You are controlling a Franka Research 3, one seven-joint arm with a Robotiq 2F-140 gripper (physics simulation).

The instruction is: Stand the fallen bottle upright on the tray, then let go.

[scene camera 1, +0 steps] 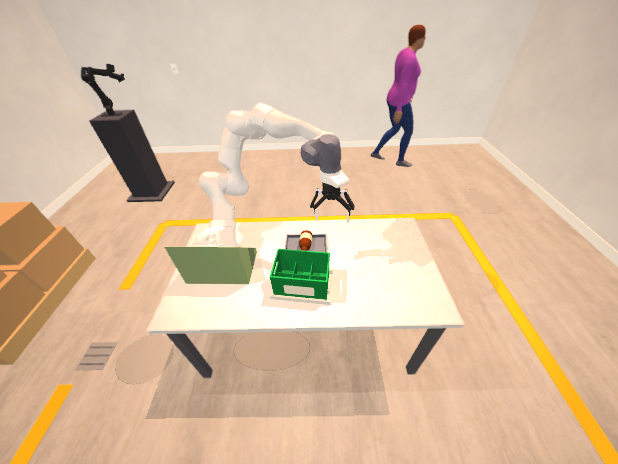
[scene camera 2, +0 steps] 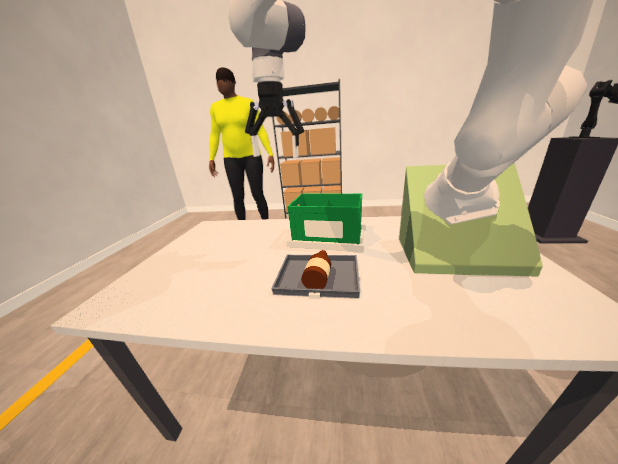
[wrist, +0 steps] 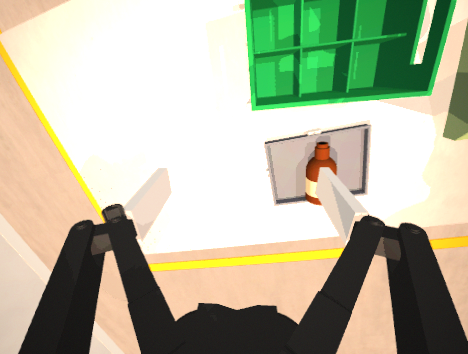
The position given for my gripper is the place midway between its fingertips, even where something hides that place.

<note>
I see my gripper (scene camera 2: 275, 156) and a brown bottle (scene camera 2: 315, 276).
The brown bottle is seen too in the wrist view (wrist: 321, 158). My gripper also shows in the wrist view (wrist: 241, 180).
</note>
